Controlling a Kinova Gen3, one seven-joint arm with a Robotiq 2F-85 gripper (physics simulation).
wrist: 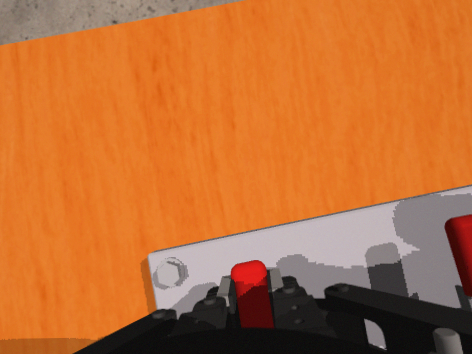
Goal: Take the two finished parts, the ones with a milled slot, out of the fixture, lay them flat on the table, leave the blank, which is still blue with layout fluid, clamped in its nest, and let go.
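Frame: origin at the arm's base, x ahead, y left, z up, level; centimetres.
Seen in the pictures: gripper, fingertip midpoint: (253,291).
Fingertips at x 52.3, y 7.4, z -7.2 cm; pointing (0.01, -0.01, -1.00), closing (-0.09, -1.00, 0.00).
Note:
Pixels of each thing's top centre, then the offset from my fingertips to it. "pt": a spot on its surface instead. Level surfaces: height alone.
- red clamp handle, surface spot: (249,273) pt dx +1.3, dy -0.1, dz +1.6 cm
- fixture's light grey base plate, surface spot: (300,241) pt dx +1.4, dy -3.4, dz -3.0 cm
- second red handle, surface spot: (463,250) pt dx -0.1, dy -10.3, dz +1.0 cm
- orange wooden table top, surface height: dz -4.5 cm
- hex bolt, top centre: (168,274) dx +1.5, dy +5.1, dz -2.3 cm
My gripper (253,291) is at the bottom of the wrist view, shut on a red clamp handle (249,273), with one finger pad on each side of it. The handle stands over the fixture's light grey base plate (300,241), near its left end. A second red handle (463,250) shows in part at the right edge, apart from the fingers. The slotted parts, the blue blank and the nests do not show; the gripper's body and linkages hide the lower part of the fixture.
The orange wooden table top (175,125) extends beyond the plate, with its far edge at the upper left and grey speckled floor (75,17) past it. A hex bolt (169,273) sits at the plate's left corner. Dark shadows fall across the plate.

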